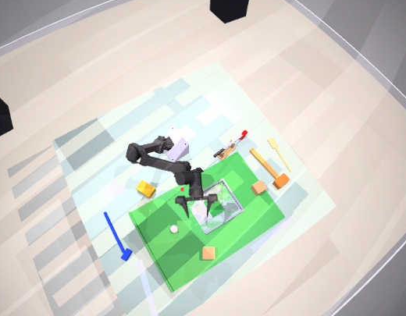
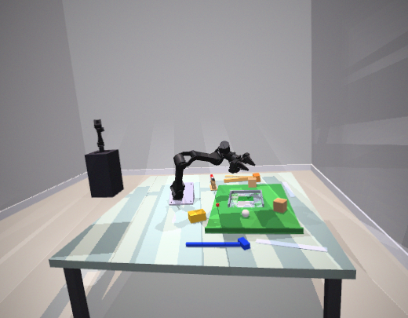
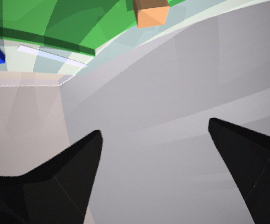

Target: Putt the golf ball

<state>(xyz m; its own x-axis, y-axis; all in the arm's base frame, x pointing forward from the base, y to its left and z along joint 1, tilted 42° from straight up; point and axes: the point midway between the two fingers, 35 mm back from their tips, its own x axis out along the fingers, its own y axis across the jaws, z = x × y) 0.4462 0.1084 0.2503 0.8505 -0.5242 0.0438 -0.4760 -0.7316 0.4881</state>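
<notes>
Now: gripper tip 32 cm past the yellow block, 14 cm to the left of it and 23 cm above it. Round my gripper tip: white golf ball (5 cm behind, 12 cm to the right, 23 cm below); green mat (1 cm behind, 7 cm to the left, 25 cm below); small red cube (22 cm behind, 3 cm to the left, 25 cm below).
</notes>
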